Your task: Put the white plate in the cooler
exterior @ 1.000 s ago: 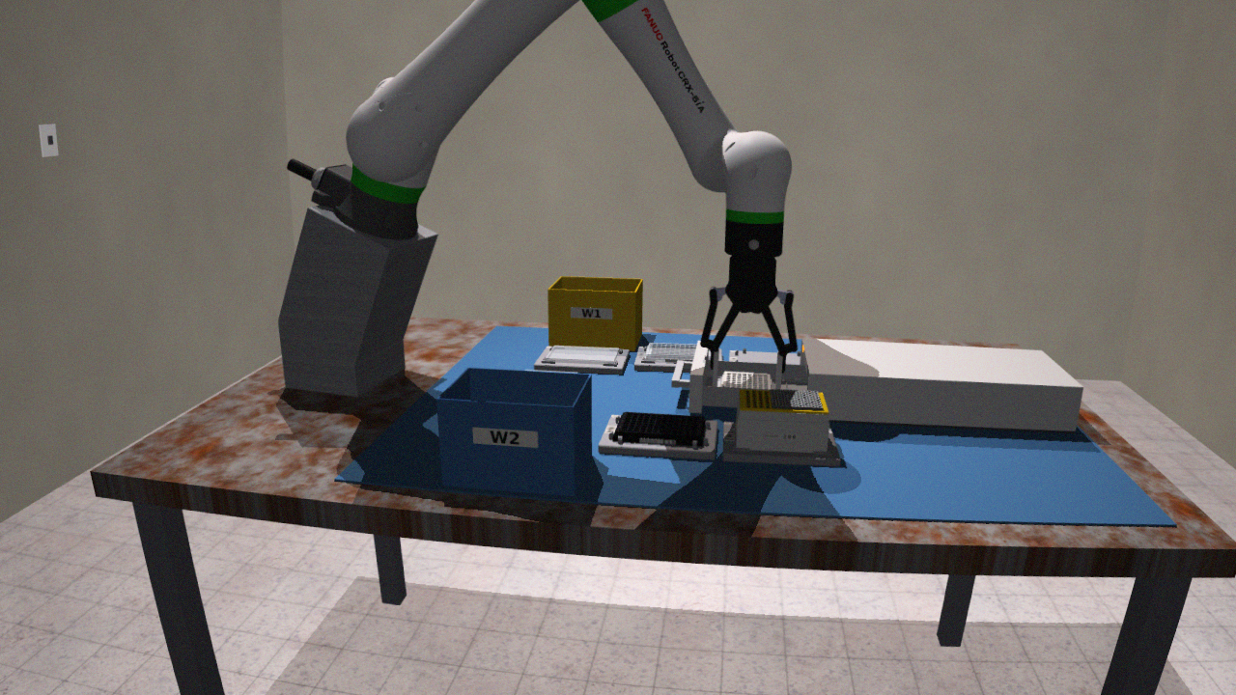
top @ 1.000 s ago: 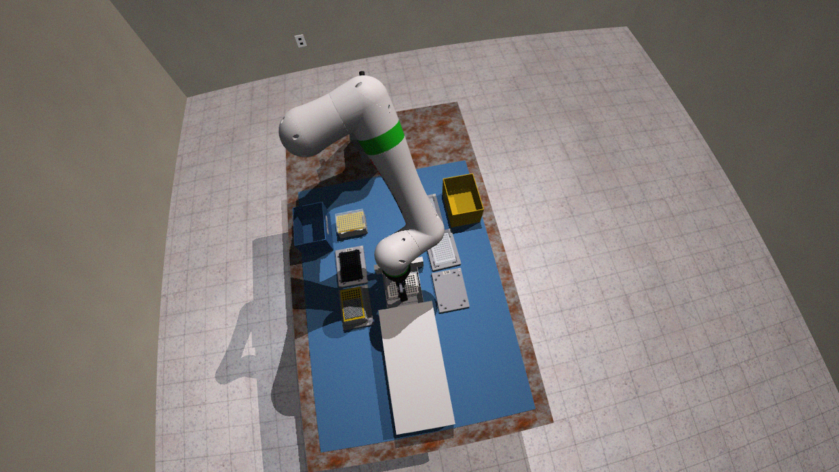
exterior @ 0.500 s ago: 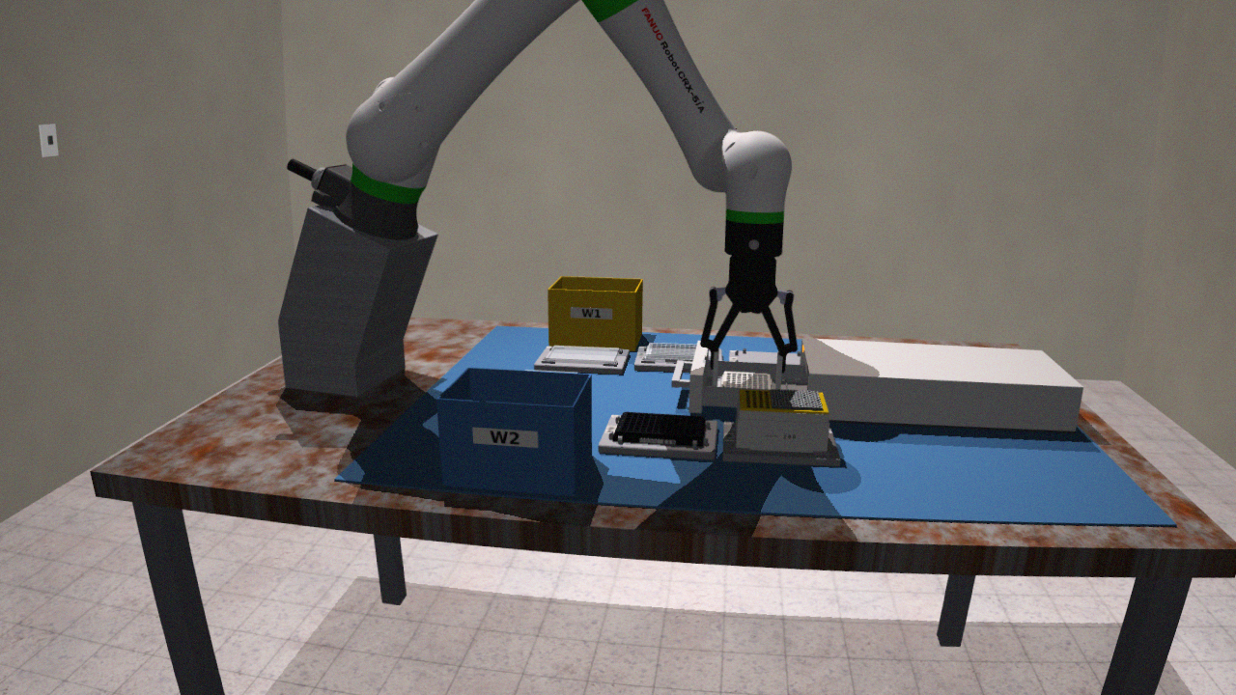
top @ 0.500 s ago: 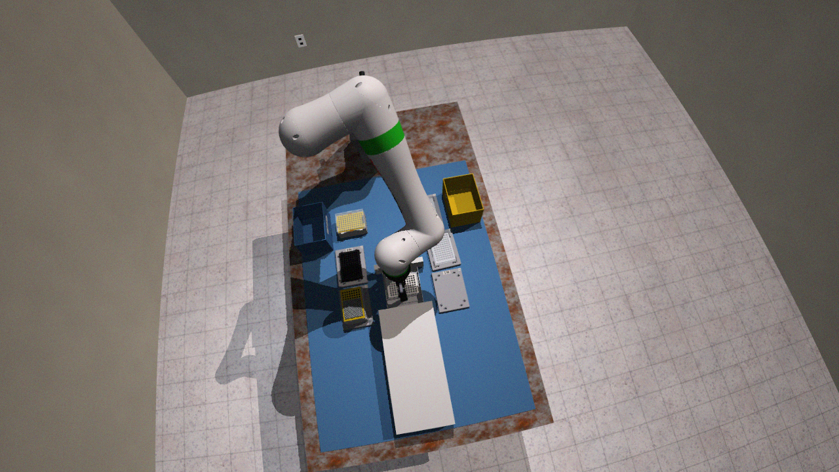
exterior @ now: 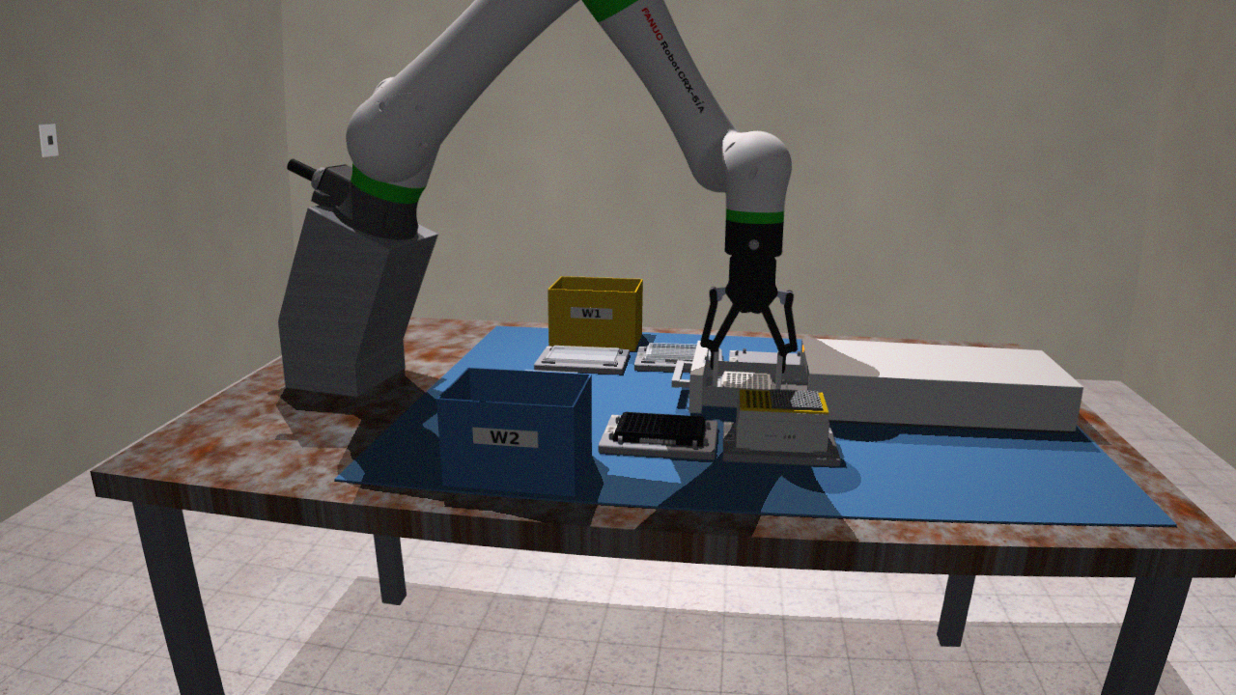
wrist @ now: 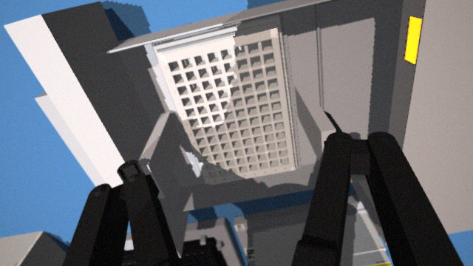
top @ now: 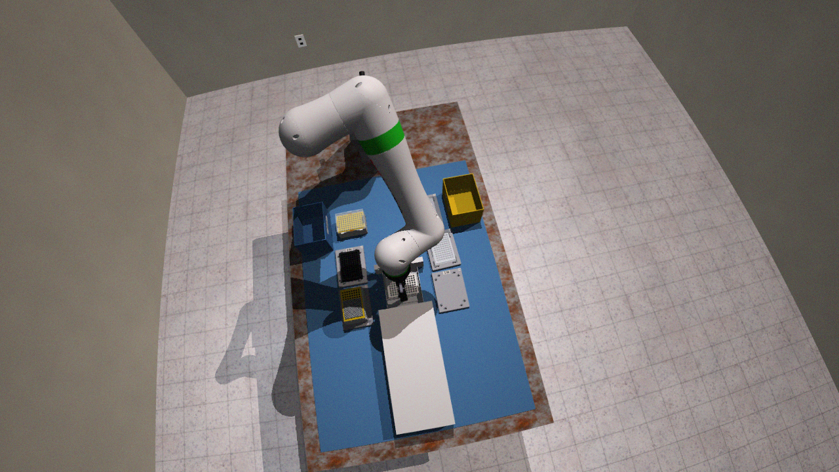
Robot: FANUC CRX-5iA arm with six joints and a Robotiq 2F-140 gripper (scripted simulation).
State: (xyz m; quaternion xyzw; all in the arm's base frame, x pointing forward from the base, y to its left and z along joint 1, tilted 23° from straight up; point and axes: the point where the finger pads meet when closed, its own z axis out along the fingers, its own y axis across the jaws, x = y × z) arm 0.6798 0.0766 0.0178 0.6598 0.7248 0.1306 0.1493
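Now: the white plate 20 mm below my hand. Also, from my hand: cooler CD: 170 mm ahead, 20 mm to the left, 10 mm below; then grey nest N1: 190 mm to the left, 30 mm below, 30 mm ahead; then grey drawer: 30 mm ahead, 20 mm below.
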